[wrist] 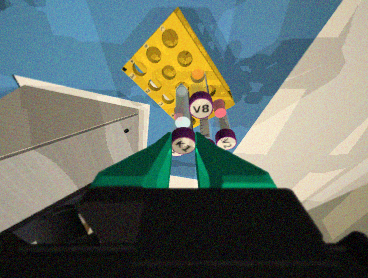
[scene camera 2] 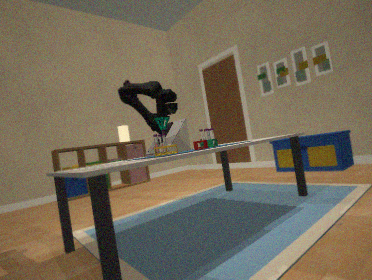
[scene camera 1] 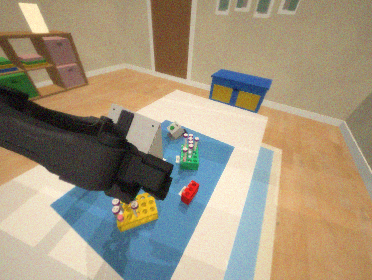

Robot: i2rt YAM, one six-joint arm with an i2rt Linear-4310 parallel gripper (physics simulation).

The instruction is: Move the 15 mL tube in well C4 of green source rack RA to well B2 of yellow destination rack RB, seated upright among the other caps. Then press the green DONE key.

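Frame: origin at the arm's base, x ahead, y left, z up, level; centimetres.
Seen in the pictures: gripper, fingertip midpoint: [wrist: 183, 138] [scene camera 2: 162, 130]; arm's base at its link origin: [wrist: 53, 214] [scene camera 1: 121, 132].
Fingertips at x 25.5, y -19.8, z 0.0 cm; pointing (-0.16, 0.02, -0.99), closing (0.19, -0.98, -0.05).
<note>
Offsets run from my fingertips to a thing's top centre. "pt": to the spot under its first point. Level surfaces: height alone.
My gripper [wrist: 183, 138] [scene camera 2: 162, 129] is shut on the purple-capped K1 tube @[pt dy +0.0, dx +0.2, dz +0.7 cm] [wrist: 183, 142], its cap between the green fingertips; whether its lower end is inside a well is unclear. The yellow rack RB @[dy +0.6, dx -0.5, dz -9.5 cm] [wrist: 169, 57] [scene camera 1: 142, 221] [scene camera 2: 166, 150] is below. Beside K1 stand the V8 tube @[pt dy -1.1, dx +2.0, dz -2.1 cm] [wrist: 201, 107] and the V2 tube @[pt dy -4.6, dx -1.6, dz -2.0 cm] [wrist: 225, 142]; other caps are partly hidden. Well B2 @[pt dy +2.9, dx -0.4, dz -13.3 cm] [wrist: 168, 72] looks empty. The green rack RA @[dy +33.7, dx +3.2, dz -9.5 cm] [scene camera 1: 190, 164] [scene camera 2: 213, 143] stands farther back with several purple-capped tubes; its C4 label is unreadable. The green DONE key @[pt dy +44.5, dx -13.9, dz -7.9 cm] [scene camera 1: 172, 128] is on a small grey box behind it.
A red rack [scene camera 1: 190, 192] [scene camera 2: 200, 145] stands between the yellow and green racks. A large grey sloped box [scene camera 1: 142, 131] [wrist: 75, 145] [scene camera 2: 179, 135] stands close beside the arm and yellow rack. The racks are on a blue mat @[dz -14.6 cm] [scene camera 1: 172, 240] on a pale table.
</note>
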